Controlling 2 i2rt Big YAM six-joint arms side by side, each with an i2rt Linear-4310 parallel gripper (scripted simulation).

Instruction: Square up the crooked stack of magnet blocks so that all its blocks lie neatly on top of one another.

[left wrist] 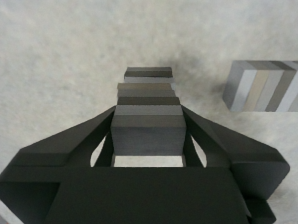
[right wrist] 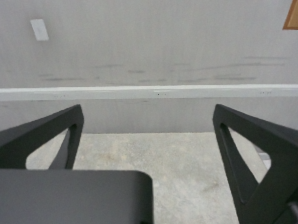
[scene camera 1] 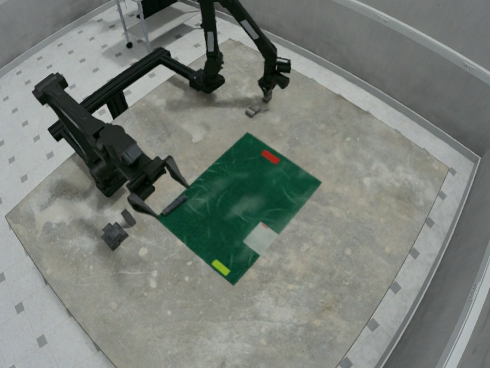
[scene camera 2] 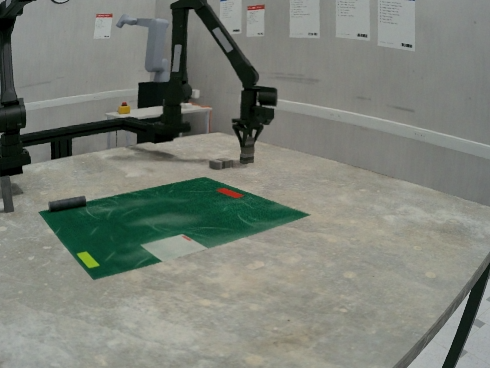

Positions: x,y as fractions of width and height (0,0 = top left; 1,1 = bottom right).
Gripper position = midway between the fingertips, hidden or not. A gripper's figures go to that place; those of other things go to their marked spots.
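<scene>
Distance from the lens: my left gripper (left wrist: 0.50,0.50), 0.13 m from the lens; a magnet block (left wrist: 0.45,0.60), 0.10 m from the lens.
</scene>
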